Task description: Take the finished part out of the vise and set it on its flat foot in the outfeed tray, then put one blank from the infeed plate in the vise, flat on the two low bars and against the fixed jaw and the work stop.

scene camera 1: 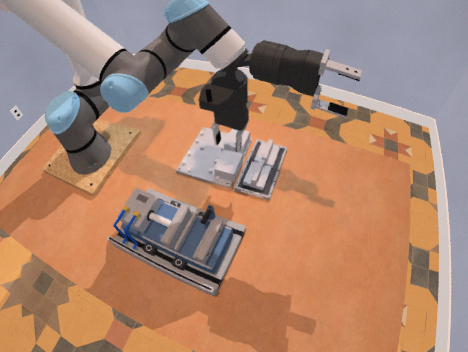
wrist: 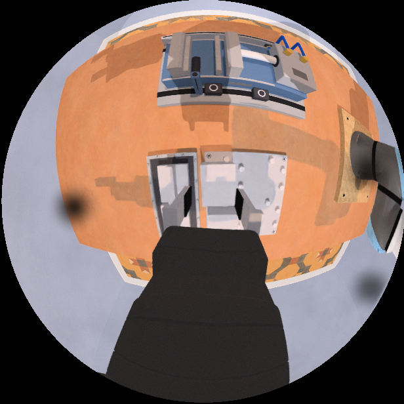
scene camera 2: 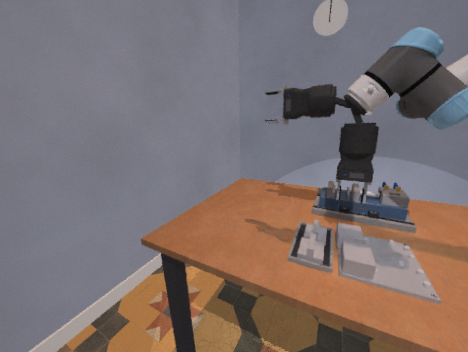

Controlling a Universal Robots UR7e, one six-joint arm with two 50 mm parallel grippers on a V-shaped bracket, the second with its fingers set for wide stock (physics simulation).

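Places are measured from the arm's base along level axes (x left, y back, z up), in metres.
Where they show: end effector, tool point: point(scene camera 1: 228, 141) point(scene camera 2: 350, 194); arm's base, origin of the base link: point(scene camera 1: 91, 156).
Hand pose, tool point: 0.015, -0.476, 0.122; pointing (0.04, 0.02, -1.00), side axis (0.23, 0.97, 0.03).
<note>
Each offset is from my tool point to the top centre of the thing, as dx, dy, dz. "spot": to the spot under its first point.
My downward gripper point(scene camera 1: 228, 138) point(scene camera 2: 352, 192) point(wrist: 213, 201) is open and empty, above the infeed plate {+0.064, +0.061, -0.135} point(scene camera 1: 200, 157) point(scene camera 2: 390, 275) point(wrist: 260, 180). One pale blank {+0.015, +0.007, -0.099} point(scene camera 1: 228, 167) point(scene camera 2: 349, 233) point(wrist: 218, 187) stands at the plate's vise end, another blank {+0.107, +0.001, -0.099} point(scene camera 1: 244, 145) point(scene camera 2: 357, 260) point(wrist: 220, 222) farther from the vise. The pale finished part point(scene camera 1: 260, 167) point(scene camera 2: 312, 245) point(wrist: 172, 185) is in the outfeed tray point(scene camera 1: 252, 192) point(scene camera 2: 310, 265), its rib upward. No part shows between the fixed jaw point(scene camera 1: 209, 240) point(wrist: 179, 55) and moving jaw point(scene camera 1: 177, 227) point(wrist: 233, 55). A black work stop {-0.184, +0.015, -0.047} point(scene camera 1: 207, 215) point(wrist: 196, 75) stands beside them.
The other gripper point(scene camera 1: 346, 90) point(scene camera 2: 274, 106) points sideways, open and empty. The blue vise body {spot: -0.182, -0.019, -0.095} point(scene camera 2: 327, 200) point(wrist: 255, 72) carries blue hoses at one end. Small pegs stand on the infeed plate. The arm's wooden base board point(scene camera 1: 122, 145) point(wrist: 345, 185) is beyond the plate.
</note>
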